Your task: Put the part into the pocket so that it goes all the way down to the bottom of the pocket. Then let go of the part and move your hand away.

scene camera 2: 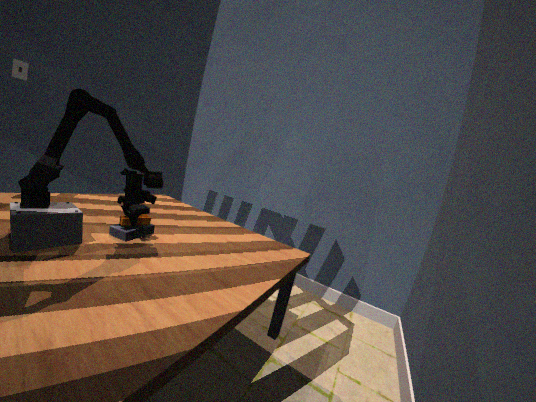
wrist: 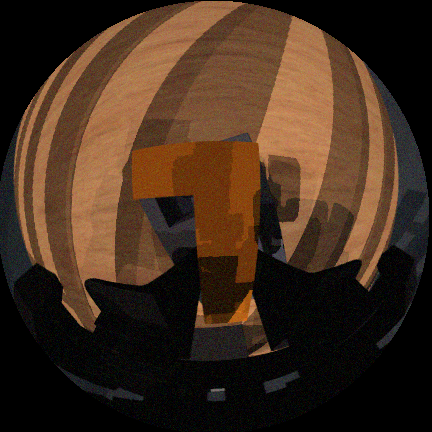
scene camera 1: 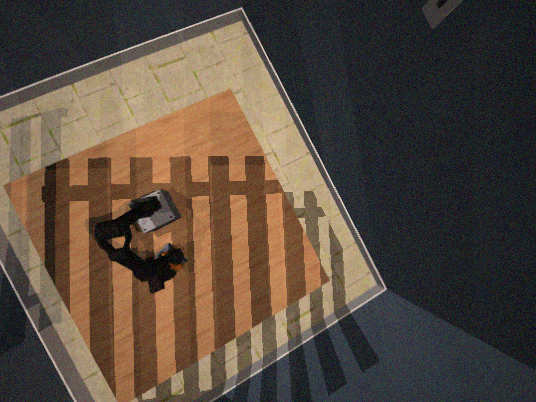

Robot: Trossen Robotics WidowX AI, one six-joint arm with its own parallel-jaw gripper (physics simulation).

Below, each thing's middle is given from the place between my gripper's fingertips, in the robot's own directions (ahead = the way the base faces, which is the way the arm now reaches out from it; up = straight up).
Now: hand 20 mm above the pocket block (wrist: 172,217). Also, from my hand: orange part (wrist: 223,176) (10 mm ahead, 10 mm to the left, 20 mm above).
